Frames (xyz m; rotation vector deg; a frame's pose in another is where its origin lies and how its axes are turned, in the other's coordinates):
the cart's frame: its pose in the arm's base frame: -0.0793 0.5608 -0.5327 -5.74 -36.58 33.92
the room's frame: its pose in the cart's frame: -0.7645 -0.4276 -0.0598 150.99 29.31 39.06
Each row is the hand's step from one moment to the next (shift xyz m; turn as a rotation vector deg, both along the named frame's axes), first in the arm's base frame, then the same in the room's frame.
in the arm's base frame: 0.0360 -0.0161 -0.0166 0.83 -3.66 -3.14
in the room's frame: -0.0196 0.0101 0.0367 -4.73 0.31 1.23
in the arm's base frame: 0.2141 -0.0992 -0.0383 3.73 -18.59 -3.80
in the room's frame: -0.0812 0.1050 0.1988 -16.39 10.07 2.01
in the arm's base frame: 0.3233 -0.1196 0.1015 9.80 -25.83 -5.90
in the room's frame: 0.0011 0.2531 0.2551 -22.74 15.07 7.33
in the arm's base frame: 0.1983 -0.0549 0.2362 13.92 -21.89 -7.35
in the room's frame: 0.1246 0.2675 0.1051 -20.25 12.96 12.22
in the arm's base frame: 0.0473 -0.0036 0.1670 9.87 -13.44 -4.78
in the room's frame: 0.1069 0.1366 -0.0079 -12.48 8.20 8.83
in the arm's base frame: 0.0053 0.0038 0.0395 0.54 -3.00 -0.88
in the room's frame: 0.0283 0.0275 -0.0067 -2.82 1.41 0.35
